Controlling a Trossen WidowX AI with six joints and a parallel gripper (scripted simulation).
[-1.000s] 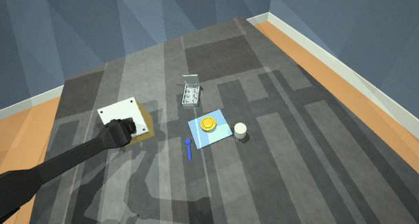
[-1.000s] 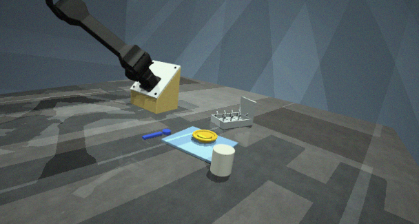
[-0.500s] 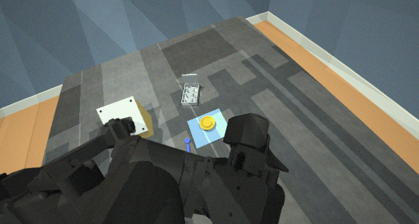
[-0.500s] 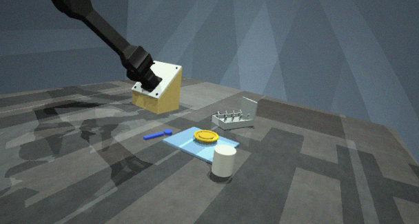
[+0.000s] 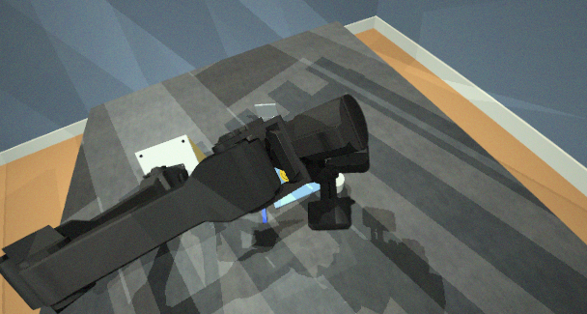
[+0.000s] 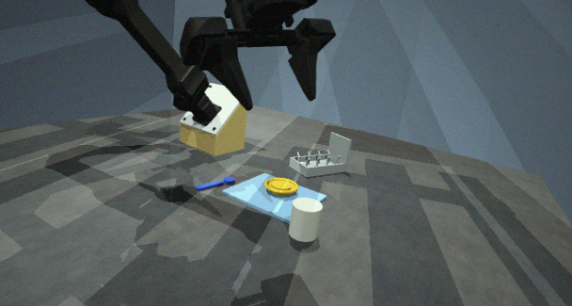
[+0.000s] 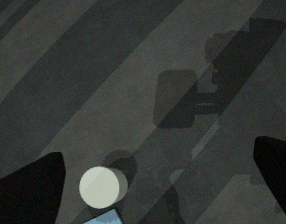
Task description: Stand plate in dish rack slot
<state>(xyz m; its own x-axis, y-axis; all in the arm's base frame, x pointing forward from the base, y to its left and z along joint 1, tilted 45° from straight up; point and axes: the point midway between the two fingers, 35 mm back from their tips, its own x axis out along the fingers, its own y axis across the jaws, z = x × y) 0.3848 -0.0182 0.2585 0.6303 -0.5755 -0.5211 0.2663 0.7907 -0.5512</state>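
My gripper tip is 11 cm past the light blue mat, 13 cm to the right of it and 20 cm above it. Also, from my gripper tip: blue spoon (21 cm behind, 8 cm to the left, 20 cm below); dish rack (15 cm behind, 33 cm to the left, 18 cm below); white cup (8 cm to the left, 17 cm below).
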